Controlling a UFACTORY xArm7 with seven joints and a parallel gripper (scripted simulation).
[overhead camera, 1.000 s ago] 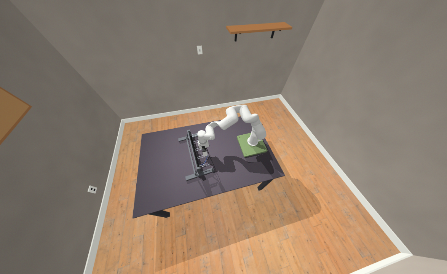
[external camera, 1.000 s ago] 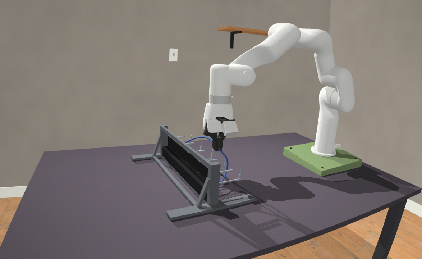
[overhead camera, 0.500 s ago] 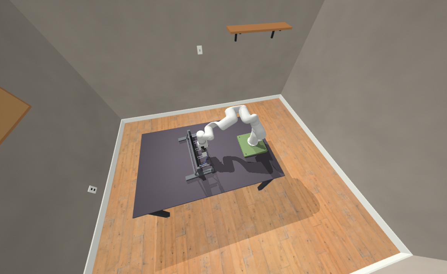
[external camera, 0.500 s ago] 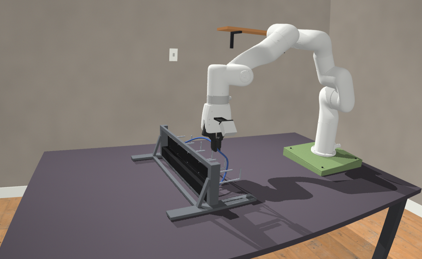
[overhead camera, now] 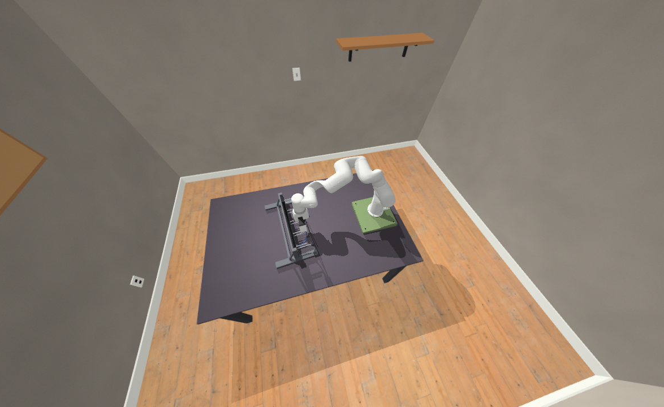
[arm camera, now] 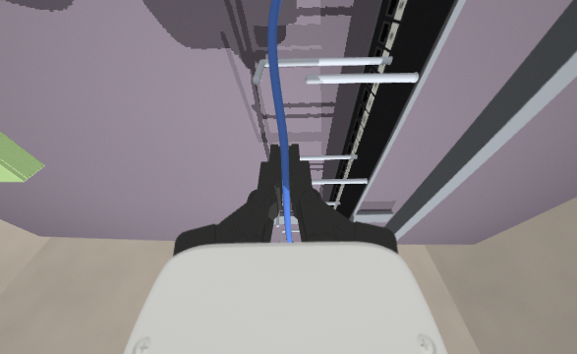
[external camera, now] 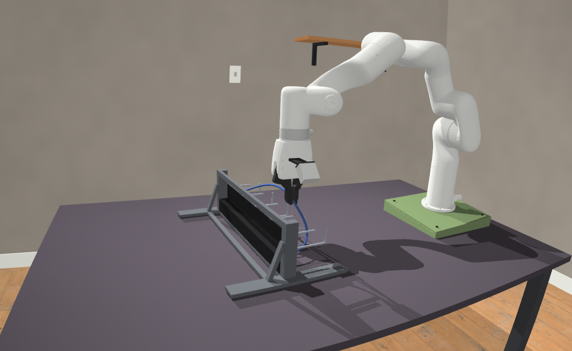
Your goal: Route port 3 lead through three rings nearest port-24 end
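My gripper is now 11 cm short of the grey rack, 6 cm above it and 3 cm to the left of it.
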